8 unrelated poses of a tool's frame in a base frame.
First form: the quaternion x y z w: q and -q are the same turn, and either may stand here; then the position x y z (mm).
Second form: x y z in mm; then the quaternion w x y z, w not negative. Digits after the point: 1 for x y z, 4 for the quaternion.
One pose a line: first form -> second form
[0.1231 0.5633 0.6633 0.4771 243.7 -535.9 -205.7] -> [243.7 -535.9 -205.7 0.4771 0.1231 0.5633 0.6633]
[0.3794 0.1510 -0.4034 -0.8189 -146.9 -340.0 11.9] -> [-146.9 -340.0 11.9 0.8189 -0.3794 -0.1510 0.4034]
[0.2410 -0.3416 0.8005 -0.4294 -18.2 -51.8 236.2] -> [-18.2 -51.8 236.2 0.4294 -0.2410 0.3416 -0.8005]
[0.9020 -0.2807 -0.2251 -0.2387 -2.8 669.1 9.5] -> [-2.8 669.1 9.5 0.2387 -0.9020 0.2807 0.2251]
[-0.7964 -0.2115 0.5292 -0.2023 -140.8 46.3 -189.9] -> [-140.8 46.3 -189.9 0.2023 0.7964 0.2115 -0.5292]
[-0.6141 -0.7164 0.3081 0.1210 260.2 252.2 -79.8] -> [260.2 252.2 -79.8 0.1210 -0.6141 -0.7164 0.3081]
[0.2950 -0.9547 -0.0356 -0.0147 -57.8 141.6 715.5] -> [-57.8 141.6 715.5 0.0147 -0.2950 0.9547 0.0356]
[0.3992 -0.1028 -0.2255 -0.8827 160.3 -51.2 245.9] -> [160.3 -51.2 245.9 0.8827 -0.3992 0.1028 0.2255]
